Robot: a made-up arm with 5 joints. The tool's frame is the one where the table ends. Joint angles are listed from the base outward.
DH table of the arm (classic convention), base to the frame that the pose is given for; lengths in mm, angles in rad. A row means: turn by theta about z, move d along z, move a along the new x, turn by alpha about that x. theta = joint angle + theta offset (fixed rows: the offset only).
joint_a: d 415.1, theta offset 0, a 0, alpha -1.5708
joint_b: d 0, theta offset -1.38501, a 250.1, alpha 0
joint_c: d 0, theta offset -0.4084, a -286.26, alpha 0
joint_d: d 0, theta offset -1.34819, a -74.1, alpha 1.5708
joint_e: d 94.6, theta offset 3.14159, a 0, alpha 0
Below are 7 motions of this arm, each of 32 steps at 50 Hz.
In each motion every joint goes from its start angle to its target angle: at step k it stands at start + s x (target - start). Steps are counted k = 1, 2, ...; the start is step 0. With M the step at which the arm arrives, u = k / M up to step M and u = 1 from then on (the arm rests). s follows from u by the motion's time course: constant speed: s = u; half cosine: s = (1 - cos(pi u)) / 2; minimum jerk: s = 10 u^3 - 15 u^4 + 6 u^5.
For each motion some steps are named. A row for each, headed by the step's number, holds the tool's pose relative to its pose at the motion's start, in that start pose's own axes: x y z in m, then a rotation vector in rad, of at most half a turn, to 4 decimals.
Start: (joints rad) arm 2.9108 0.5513 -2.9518 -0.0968 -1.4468
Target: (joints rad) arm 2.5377 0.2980 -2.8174 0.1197 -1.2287
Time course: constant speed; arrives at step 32
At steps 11, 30, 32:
11: -0.0322 0.0362 0.0004 0.0204 -0.0831 -0.0263
30: -0.0706 0.1029 -0.0097 0.0382 -0.2367 -0.0664
32: -0.0733 0.1100 -0.0114 0.0387 -0.2535 -0.0702

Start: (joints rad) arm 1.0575 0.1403 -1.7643 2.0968 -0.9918
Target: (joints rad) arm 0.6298 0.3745 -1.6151 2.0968 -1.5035
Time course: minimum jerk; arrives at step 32
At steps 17, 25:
17: -0.0574 0.0823 0.0650 0.2482 0.0288 -0.0841
25: -0.1036 0.1203 0.1169 0.4098 0.1094 -0.1500

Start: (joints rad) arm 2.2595 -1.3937 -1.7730 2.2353 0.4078
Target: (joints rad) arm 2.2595 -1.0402 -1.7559 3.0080 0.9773
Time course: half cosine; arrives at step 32
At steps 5, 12, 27, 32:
5: 0.0030 -0.0013 0.0074 -0.0278 -0.0615 0.0336
12: 0.0124 -0.0054 0.0359 -0.1681 -0.3108 0.1739
27: 0.0230 -0.0100 0.0816 -0.6803 -0.8487 0.4827
32: 0.0240 -0.0104 0.0838 -0.7390 -0.8908 0.5054

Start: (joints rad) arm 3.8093 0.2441 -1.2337 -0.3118 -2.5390
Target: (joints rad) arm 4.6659 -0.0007 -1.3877 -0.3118 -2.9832
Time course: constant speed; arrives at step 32
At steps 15, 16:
15: 0.0500 0.1838 -0.0794 -0.4372 0.0274 -0.2753
16: 0.0532 0.1942 -0.0875 -0.4670 0.0266 -0.2905

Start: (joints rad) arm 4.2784 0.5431 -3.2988 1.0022 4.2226
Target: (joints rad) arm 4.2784 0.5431 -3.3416 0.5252 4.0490
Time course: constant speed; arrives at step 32
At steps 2, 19, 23, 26, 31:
2: -0.0015 0.0029 -0.0032 -0.0286 -0.0154 -0.0108
19: -0.0130 0.0244 -0.0339 -0.2646 -0.1591 -0.1023
23: -0.0152 0.0285 -0.0419 -0.3183 -0.1961 -0.1233
26: -0.0167 0.0313 -0.0481 -0.3580 -0.2246 -0.1389
31: -0.0189 0.0355 -0.0587 -0.4234 -0.2737 -0.1646

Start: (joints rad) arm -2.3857 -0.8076 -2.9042 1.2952 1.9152
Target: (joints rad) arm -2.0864 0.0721 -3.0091 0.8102 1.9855
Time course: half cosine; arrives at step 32
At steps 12, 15, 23, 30, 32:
12: 0.0342 0.0356 0.1375 -0.1062 -0.0292 0.0880
15: 0.0457 0.0653 0.1967 -0.1560 -0.0438 0.1267
23: 0.0594 0.1755 0.3275 -0.2864 -0.0847 0.2200
30: 0.0571 0.2416 0.3753 -0.3492 -0.1056 0.2610
32: 0.0568 0.2455 0.3777 -0.3527 -0.1068 0.2632

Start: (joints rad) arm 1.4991 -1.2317 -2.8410 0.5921 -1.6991
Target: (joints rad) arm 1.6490 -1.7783 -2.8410 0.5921 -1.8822
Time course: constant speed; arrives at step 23
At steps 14, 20, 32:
14: -0.0752 0.1216 -0.1726 -0.3187 -0.1044 -0.0302
20: -0.1057 0.1534 -0.2587 -0.4494 -0.1681 -0.0458
32: -0.1197 0.1644 -0.3037 -0.5131 -0.2040 -0.0542

